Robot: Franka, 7 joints.
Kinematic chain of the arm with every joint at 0, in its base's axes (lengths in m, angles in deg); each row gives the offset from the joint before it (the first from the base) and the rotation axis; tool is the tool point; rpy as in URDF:
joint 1: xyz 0 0 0.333 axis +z
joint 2: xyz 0 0 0 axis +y
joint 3: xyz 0 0 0.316 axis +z
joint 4: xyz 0.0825 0 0 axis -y
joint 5: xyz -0.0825 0 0.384 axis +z
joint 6: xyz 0 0 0 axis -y
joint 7: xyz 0.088 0 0 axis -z
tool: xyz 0 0 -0.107 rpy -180 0 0
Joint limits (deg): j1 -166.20..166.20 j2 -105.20..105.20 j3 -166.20..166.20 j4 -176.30..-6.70 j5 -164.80..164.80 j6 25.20..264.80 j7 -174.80..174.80
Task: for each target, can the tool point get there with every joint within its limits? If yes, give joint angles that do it. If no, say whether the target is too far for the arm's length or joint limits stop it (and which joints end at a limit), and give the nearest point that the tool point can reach.
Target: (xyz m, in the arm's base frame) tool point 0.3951 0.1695 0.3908
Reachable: yes | joints 101.89 -8.39 -95.88 -142.26 -85.55 217.72 140.26
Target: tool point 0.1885 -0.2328 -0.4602
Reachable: no: joint limits stop it (at a limit: joint 2) | nearest point 0.1869 -0.2308 -0.3606 | short by 0.100 m
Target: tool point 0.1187 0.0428 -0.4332
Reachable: no: joint limits stop it (at a limit: joint 2) | nearest point 0.1406 0.0507 -0.3436 | short by 0.093 m
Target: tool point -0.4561 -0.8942 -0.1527
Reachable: no: too far | nearest point -0.3509 -0.6879 -0.0407 | short by 0.257 m
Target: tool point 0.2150 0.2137 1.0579
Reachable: yes | joints 66.58 -3.45 -30.78 -32.42 38.55 86.80 -54.35
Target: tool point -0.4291 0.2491 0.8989
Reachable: yes | joints 9.91 -50.08 78.30 -58.03 -117.16 60.18 -26.82
